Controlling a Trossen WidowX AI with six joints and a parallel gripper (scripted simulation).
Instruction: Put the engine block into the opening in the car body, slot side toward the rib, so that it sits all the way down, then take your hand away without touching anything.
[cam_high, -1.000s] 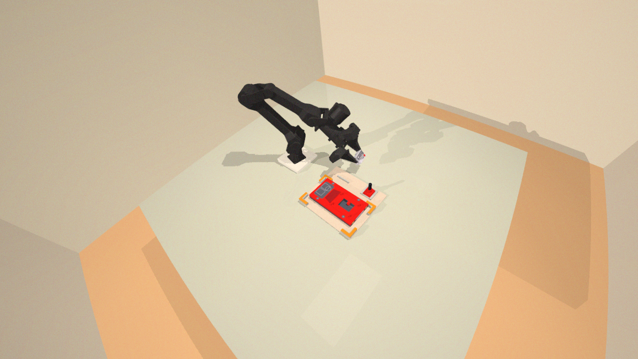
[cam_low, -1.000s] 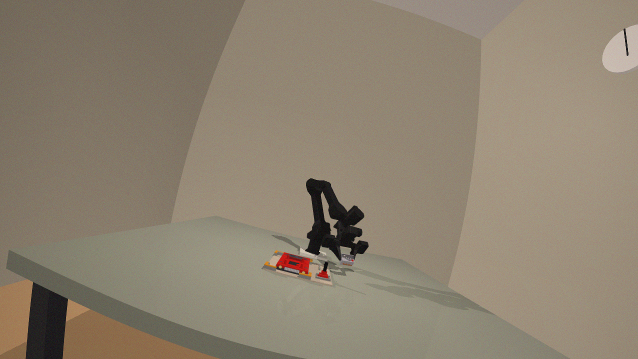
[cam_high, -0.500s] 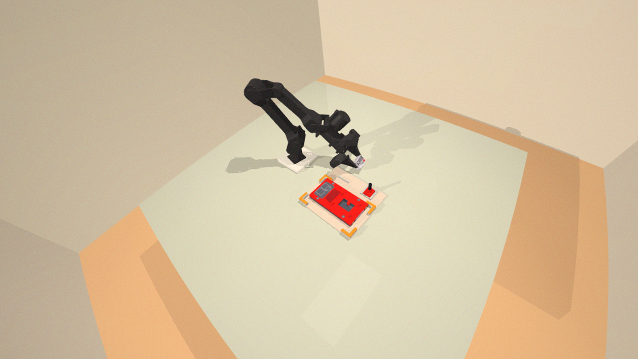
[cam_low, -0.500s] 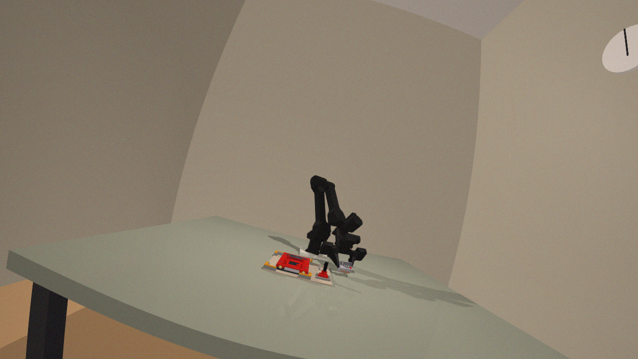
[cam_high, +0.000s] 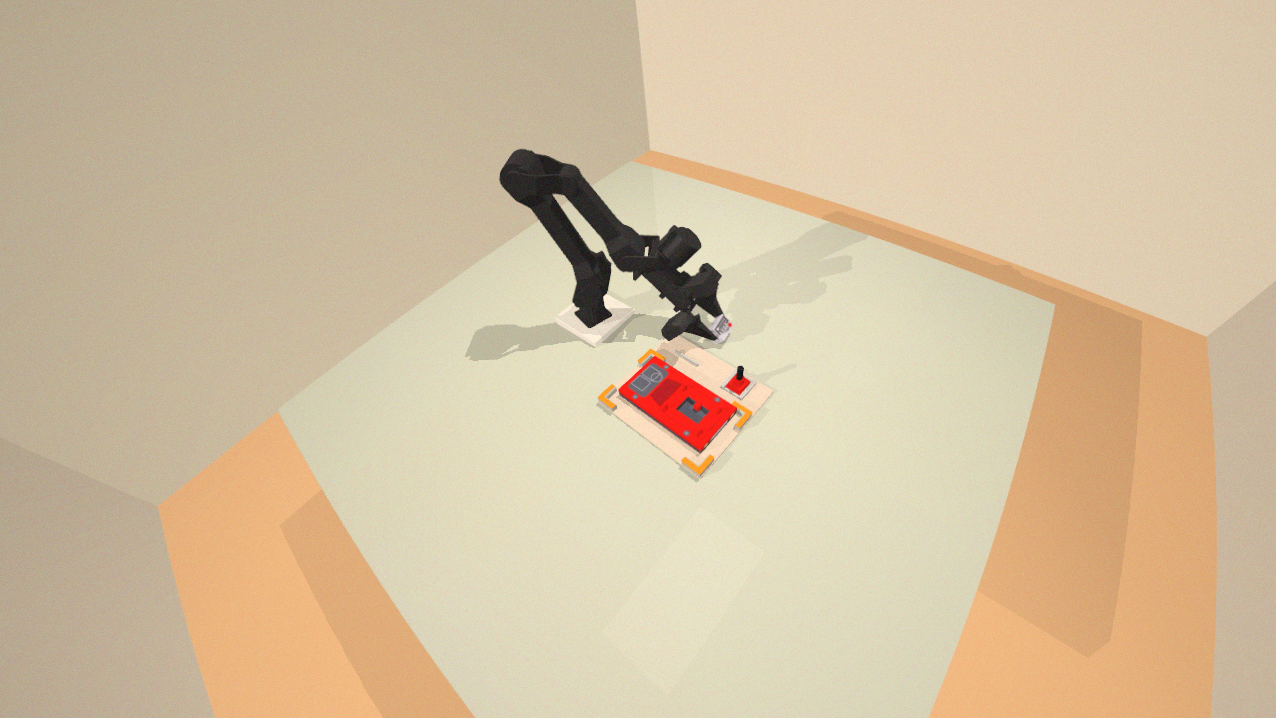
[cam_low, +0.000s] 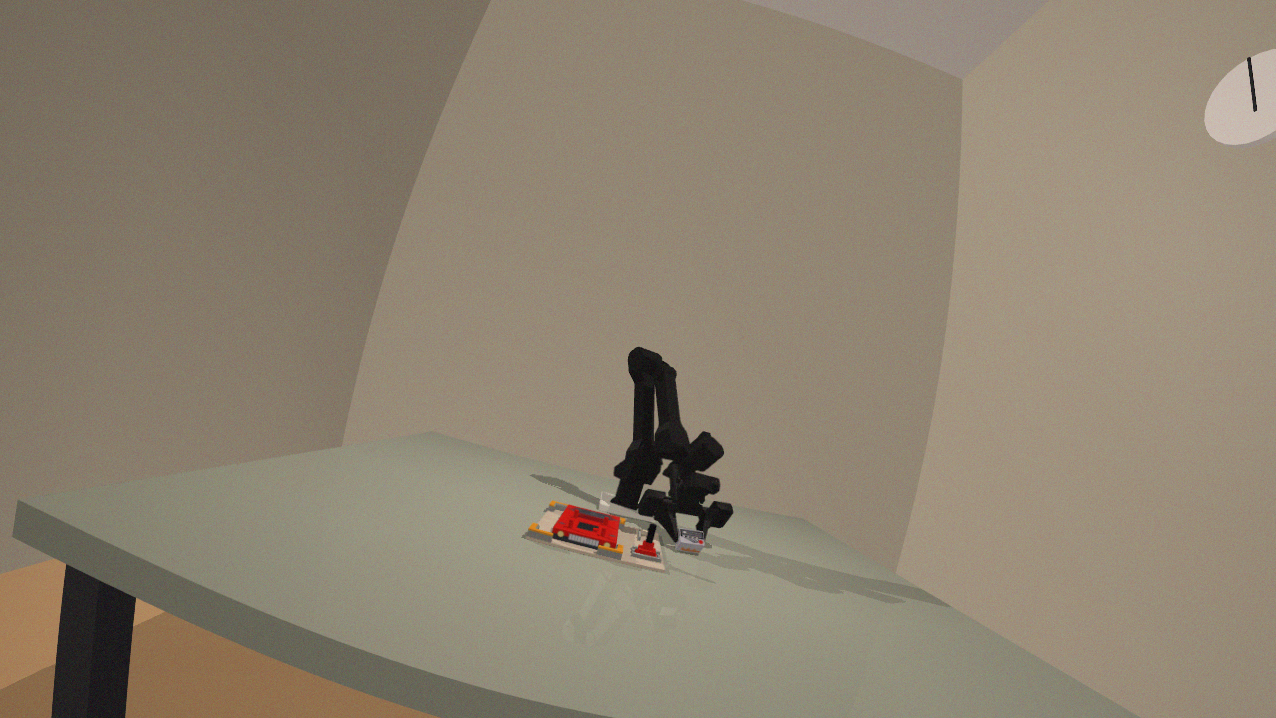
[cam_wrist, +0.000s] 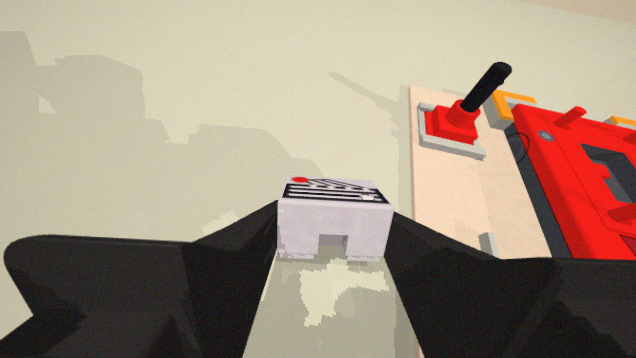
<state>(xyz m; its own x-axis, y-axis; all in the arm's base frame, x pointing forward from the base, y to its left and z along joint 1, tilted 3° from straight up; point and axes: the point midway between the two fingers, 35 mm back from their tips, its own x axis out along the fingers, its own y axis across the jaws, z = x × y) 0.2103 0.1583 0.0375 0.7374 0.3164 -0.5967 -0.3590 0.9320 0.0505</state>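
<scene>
Right now my gripper tip is 10 mm past the engine block.
</scene>
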